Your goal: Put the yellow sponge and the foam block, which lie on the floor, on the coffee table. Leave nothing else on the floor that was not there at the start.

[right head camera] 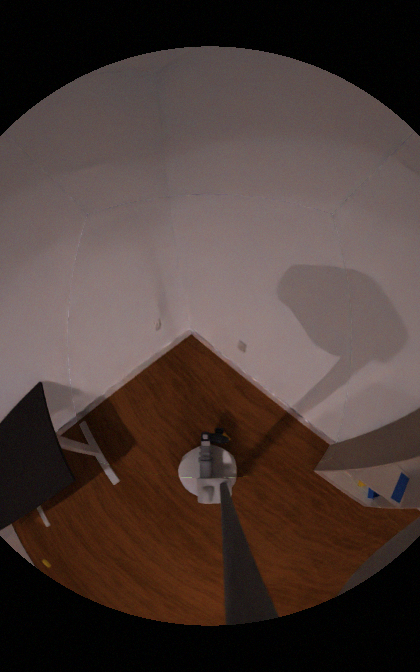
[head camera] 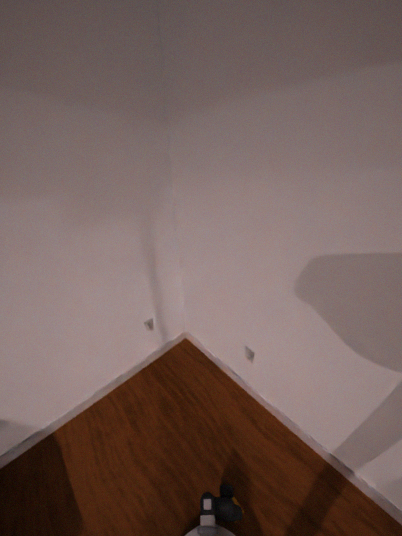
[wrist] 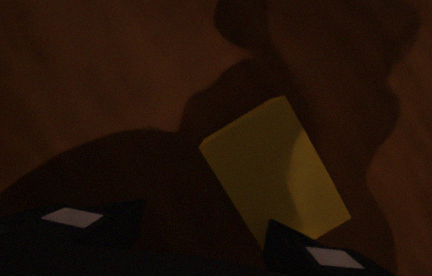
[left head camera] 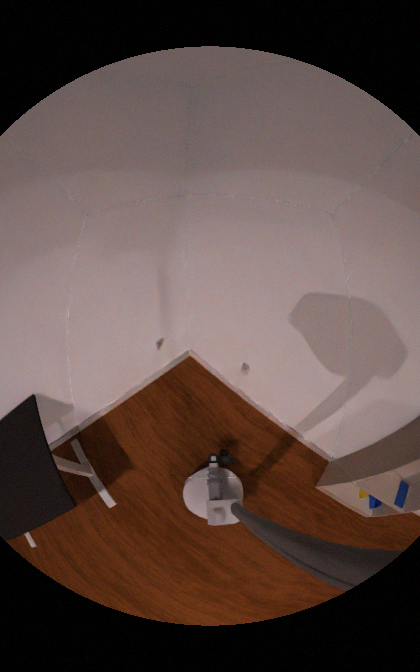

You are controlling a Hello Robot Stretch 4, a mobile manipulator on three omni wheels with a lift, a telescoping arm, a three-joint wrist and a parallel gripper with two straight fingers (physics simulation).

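Observation:
The yellow sponge lies flat on the floor in the wrist view, turned at an angle; in the head view a sliver of it shows beside the fingers. My gripper is open and empty, low in front of the base. In the wrist view its right fingertip covers the sponge's near corner, and its left fingertip stands well to the left. I cannot tell whether that fingertip touches the sponge. I cannot make out the foam block for certain, nor tell which table is the coffee table.
A dark-topped table with white legs stands at the left. A small yellow thing lies on the floor at the lower left. A shelf unit holding blue and yellow things stands at the right. Two walls meet in a corner ahead.

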